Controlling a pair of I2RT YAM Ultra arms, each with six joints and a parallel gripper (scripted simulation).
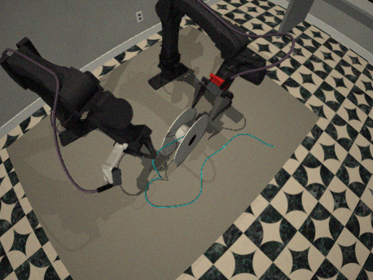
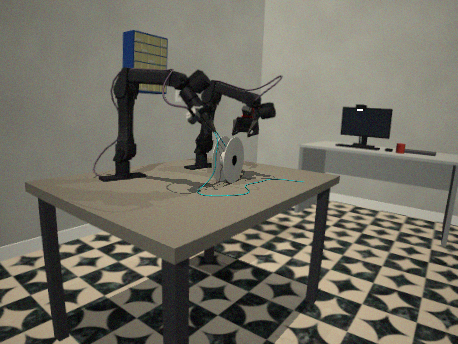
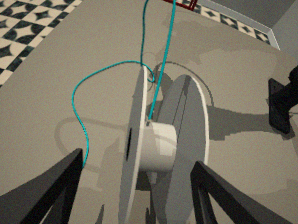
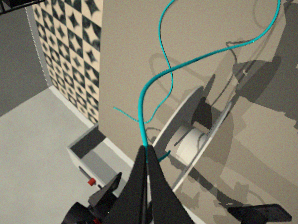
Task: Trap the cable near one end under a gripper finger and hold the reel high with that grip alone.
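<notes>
My right hand is 140 mm to the right of the white reel, 130 mm above it and 50 mm past it.
My left gripper is now 1 cm past the white reel, 6 cm to the left of it and 11 cm above it.
</notes>
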